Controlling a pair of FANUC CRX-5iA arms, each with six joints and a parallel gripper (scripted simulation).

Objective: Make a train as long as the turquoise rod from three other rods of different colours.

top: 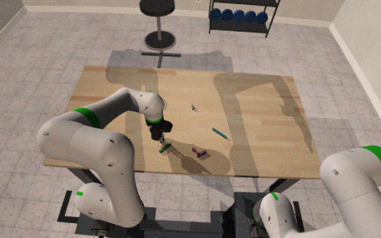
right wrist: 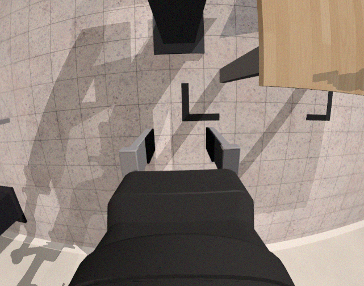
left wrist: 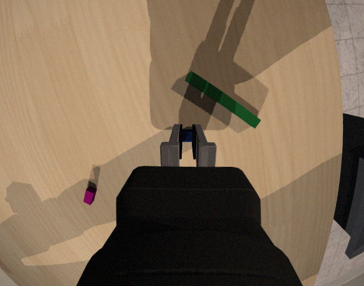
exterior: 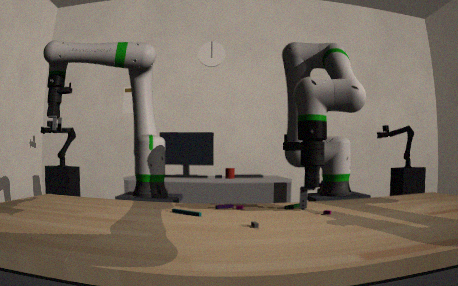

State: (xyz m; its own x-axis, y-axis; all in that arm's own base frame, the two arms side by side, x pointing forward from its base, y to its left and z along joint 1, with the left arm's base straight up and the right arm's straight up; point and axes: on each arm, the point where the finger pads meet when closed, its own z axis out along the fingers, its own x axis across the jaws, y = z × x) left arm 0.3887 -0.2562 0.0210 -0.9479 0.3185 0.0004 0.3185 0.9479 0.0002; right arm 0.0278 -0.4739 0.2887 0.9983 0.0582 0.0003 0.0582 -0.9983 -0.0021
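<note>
Right now my left hand is 2 cm above the blue rod. From my left hand the other things lie so: purple rod: 7 cm behind, 24 cm to the right, 2 cm below; then grey rod: 27 cm ahead, 17 cm to the right, 2 cm below; then green rod: 4 cm behind, 2 cm to the right, 2 cm below.
</note>
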